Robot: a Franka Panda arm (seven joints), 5 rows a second.
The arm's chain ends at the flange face. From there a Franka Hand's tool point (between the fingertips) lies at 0.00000 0.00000 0.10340 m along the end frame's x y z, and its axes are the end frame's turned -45 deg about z.
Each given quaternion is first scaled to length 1.
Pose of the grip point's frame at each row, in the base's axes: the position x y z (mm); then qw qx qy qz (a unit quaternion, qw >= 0):
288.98 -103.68 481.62 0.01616 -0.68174 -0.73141 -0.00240
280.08 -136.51 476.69 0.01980 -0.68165 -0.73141 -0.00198
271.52 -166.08 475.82 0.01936 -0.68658 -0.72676 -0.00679
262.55 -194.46 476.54 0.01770 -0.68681 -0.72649 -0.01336
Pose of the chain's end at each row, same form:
291.09 -106.32 584.96 0.01585 -0.90975 -0.41484 0.00397
282.80 -139.60 580.01 0.01905 -0.90966 -0.41488 0.00575
273.47 -169.85 579.13 0.02048 -0.91244 -0.40870 0.00114
263.31 -198.98 579.84 0.02147 -0.91255 -0.40836 -0.00557

